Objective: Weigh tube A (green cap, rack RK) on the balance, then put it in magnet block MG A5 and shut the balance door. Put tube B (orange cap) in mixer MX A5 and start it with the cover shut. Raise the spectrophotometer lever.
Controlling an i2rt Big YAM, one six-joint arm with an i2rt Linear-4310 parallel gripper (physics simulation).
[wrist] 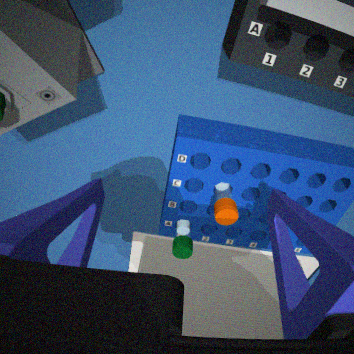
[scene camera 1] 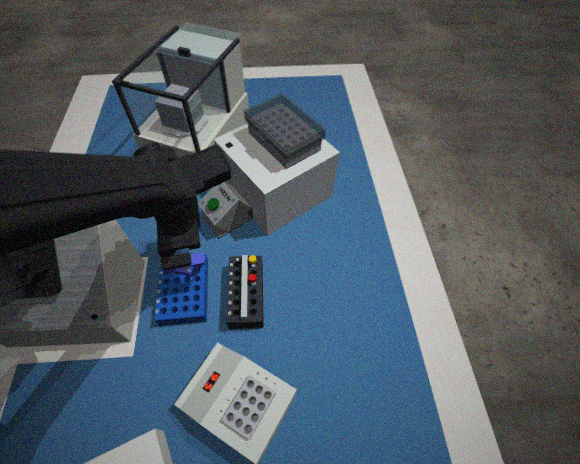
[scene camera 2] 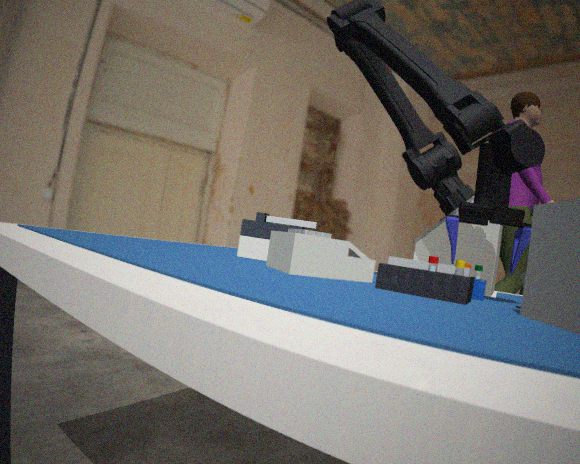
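My gripper (scene camera 1: 180,270) (scene camera 2: 483,267) (wrist: 185,192) is open and empty, its purple fingers spread above the blue rack (scene camera 1: 180,320) (scene camera 2: 478,290) (wrist: 225,134). Tube A, green cap (scene camera 2: 479,268) (wrist: 182,247), stands in the rack at A1. Tube B, orange cap (scene camera 2: 468,266) (wrist: 226,212), stands at C2. In the wrist view both caps lie between the spread fingers, touching neither. The black block (scene camera 1: 245,324) (scene camera 2: 425,283) (wrist: 240,55) with a white bar stands beside the rack. The balance (scene camera 1: 234,70) has a clear case with black edges; its door state is unclear.
A white box (scene camera 1: 300,195) with a dark-covered well plate stands before the balance. Beside it is a small wedge with a green button (scene camera 1: 213,204). A white well block (scene camera 1: 270,440) with a red display stands nearer. The black block holds yellow (scene camera 1: 252,259) and red (scene camera 1: 252,277) capped tubes.
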